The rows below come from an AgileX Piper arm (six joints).
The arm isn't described. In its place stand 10 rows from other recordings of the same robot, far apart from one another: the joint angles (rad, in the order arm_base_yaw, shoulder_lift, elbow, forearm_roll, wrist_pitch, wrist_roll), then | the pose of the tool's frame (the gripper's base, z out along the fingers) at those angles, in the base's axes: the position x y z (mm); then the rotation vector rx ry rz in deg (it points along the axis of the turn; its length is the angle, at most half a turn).
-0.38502 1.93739 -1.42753 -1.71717 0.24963 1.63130 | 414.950, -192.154, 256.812, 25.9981, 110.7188, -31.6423
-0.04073 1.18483 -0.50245 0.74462 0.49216 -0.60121 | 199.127, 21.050, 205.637, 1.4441, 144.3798, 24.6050
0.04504 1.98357 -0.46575 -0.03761 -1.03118 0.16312 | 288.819, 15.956, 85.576, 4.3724, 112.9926, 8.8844
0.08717 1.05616 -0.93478 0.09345 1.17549 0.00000 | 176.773, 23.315, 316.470, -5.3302, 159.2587, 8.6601
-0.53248 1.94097 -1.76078 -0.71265 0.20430 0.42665 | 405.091, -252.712, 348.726, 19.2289, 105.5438, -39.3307
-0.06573 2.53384 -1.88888 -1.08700 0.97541 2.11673 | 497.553, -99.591, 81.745, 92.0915, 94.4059, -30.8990
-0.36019 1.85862 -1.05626 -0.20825 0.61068 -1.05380 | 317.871, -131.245, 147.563, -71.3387, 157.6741, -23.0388
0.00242 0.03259 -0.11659 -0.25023 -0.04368 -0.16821 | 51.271, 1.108, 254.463, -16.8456, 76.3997, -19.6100
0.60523 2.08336 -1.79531 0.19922 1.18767 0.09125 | 351.576, 263.547, 233.834, -39.0531, 168.2233, 20.9788
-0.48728 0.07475 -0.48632 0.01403 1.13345 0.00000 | 4.280, -0.959, 267.902, 30.6138, 123.2828, -14.5226
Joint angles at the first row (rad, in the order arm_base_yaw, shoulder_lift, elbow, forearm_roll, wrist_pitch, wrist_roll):
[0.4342, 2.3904, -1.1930, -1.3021, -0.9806, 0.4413]
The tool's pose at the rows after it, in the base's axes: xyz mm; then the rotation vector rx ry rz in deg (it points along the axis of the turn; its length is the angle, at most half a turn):
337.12, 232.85, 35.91, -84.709, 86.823, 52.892
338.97, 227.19, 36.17, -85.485, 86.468, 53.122
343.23, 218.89, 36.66, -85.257, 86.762, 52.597
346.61, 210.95, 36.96, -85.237, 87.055, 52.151
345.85, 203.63, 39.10, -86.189, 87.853, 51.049
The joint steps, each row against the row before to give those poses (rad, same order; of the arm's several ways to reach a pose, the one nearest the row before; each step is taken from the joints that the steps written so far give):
[-0.0102, 0.0000, -0.0014, -0.0245, -0.0032, 0.0141]
[-0.0171, -0.0010, -0.0013, -0.0310, -0.0091, 0.0056]
[-0.0243, -0.0021, 0.0001, -0.0174, -0.0034, 0.0018]
[-0.0226, -0.0023, 0.0010, -0.0194, -0.0028, 0.0023]
[-0.0156, -0.0180, 0.0186, -0.0244, 0.0152, 0.0020]

